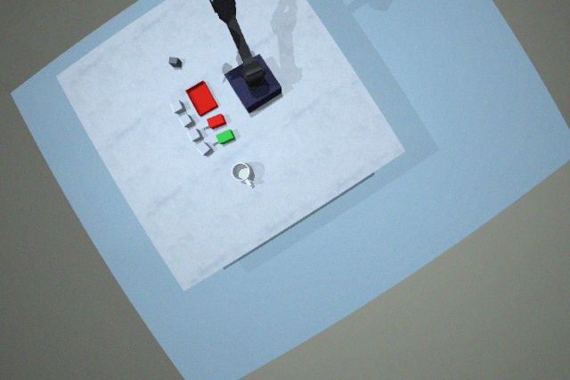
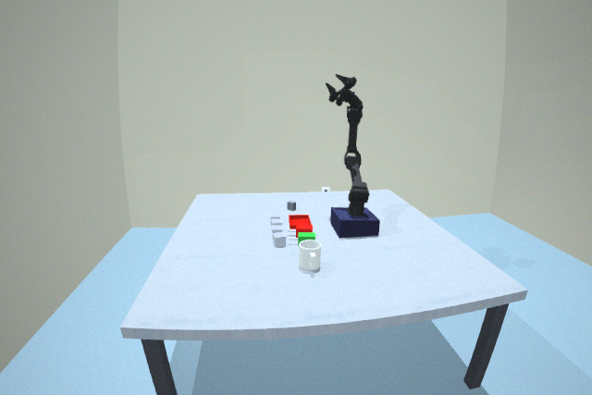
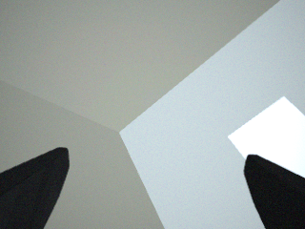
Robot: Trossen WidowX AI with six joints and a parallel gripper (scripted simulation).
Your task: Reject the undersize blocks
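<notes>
Now: gripper tip 22 cm short of the green GO gauge, 40 cm to the right of it and 69 cm above it. Also, from my gripper tip: red reject tray: 18 cm ahead, 18 cm to the left, 70 cm below; red block: 21 cm ahead, 31 cm to the left, 69 cm below; grey cube: 19 cm ahead, 4 cm to the right, 69 cm below.
</notes>
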